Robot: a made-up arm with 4 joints.
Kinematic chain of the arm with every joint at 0, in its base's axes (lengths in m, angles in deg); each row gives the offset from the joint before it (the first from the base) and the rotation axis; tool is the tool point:
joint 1: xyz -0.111 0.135 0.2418 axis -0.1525 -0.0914 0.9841
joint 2: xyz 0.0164 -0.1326 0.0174 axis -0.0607 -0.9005 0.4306
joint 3: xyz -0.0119 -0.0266 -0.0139 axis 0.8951 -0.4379 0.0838
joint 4: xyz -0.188 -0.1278 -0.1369 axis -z
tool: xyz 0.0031 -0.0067 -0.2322
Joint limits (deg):
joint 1: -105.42..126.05
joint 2: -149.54..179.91
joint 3: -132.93..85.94
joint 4: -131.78..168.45
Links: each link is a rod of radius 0.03 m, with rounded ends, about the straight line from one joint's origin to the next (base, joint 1, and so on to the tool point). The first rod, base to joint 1, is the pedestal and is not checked.
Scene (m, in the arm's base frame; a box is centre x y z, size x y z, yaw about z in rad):
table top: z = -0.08
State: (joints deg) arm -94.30 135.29 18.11 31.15
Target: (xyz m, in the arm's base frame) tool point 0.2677 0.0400 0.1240
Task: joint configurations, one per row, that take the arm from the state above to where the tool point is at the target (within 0.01 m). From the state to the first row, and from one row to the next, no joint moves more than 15 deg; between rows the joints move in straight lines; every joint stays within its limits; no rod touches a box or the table.
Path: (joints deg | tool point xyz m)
1: -81.03 128.64 22.84 31.52 | 0.0084 -0.2860 0.2397
2: -67.75 122.00 27.57 31.89 | 0.1086 -0.2342 0.2090
3: -54.48 115.35 32.29 32.26 | 0.1891 -0.1574 0.1799
4: -41.20 108.71 37.02 32.63 | 0.2436 -0.0629 0.1518
5: -27.93 102.06 41.75 33.00 | 0.2677 0.0400 0.1240

